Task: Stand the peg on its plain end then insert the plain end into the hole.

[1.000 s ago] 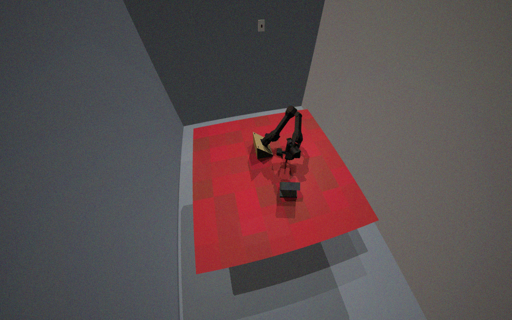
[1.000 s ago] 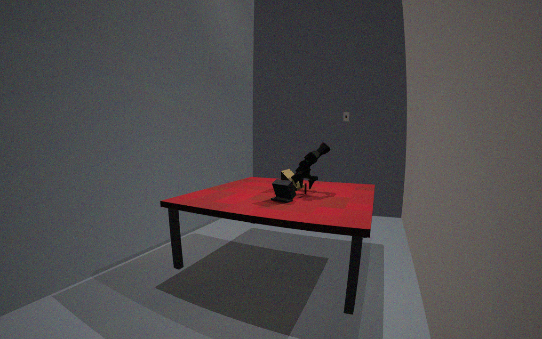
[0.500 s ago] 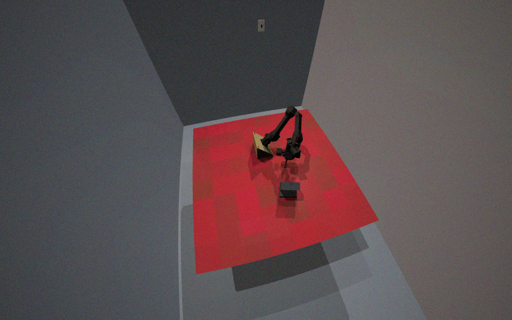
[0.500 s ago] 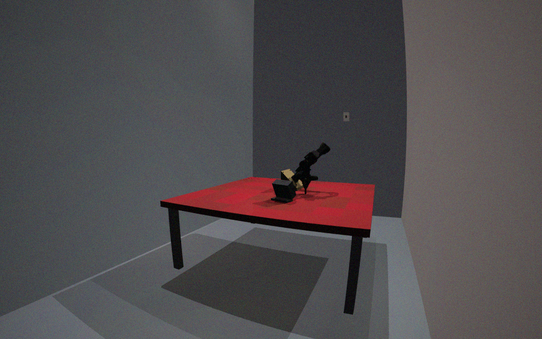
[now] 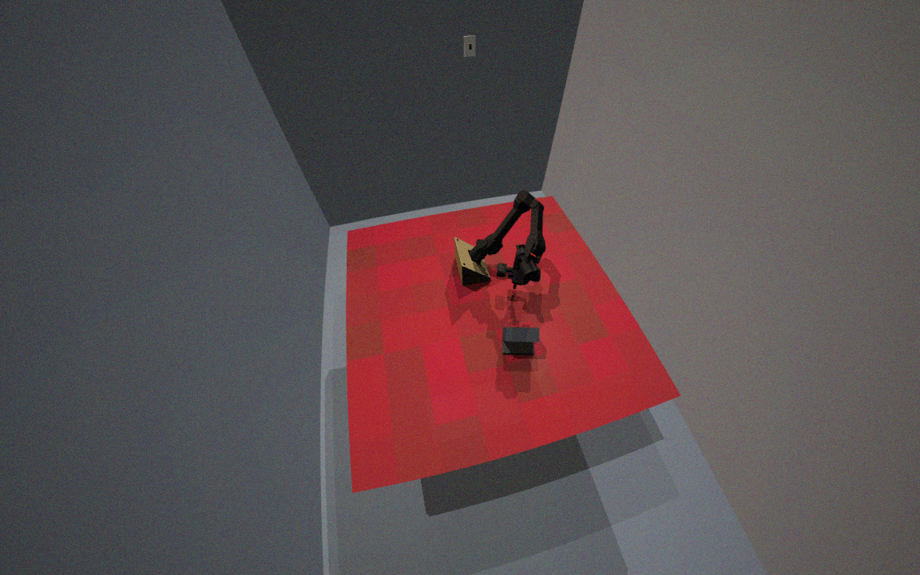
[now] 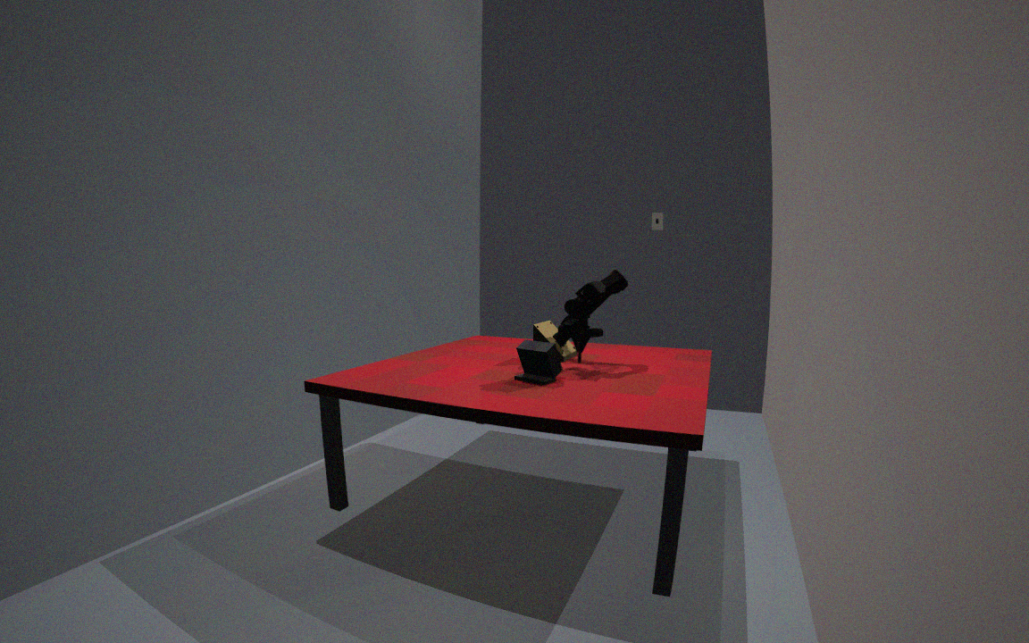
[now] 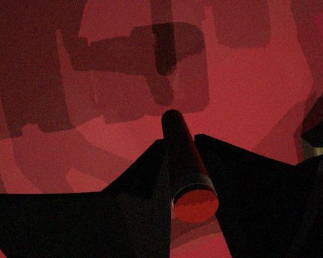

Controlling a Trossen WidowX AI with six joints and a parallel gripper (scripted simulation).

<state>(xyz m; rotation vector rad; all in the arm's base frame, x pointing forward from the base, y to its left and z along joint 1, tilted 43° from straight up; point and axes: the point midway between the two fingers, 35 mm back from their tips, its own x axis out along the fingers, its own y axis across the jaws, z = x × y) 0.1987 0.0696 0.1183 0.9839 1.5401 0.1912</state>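
My gripper tip is now 240 mm short of the grey sloped panel, 90 mm to the left of it and 10 mm below it. Also, from my gripper tip: red peg 20 mm above.
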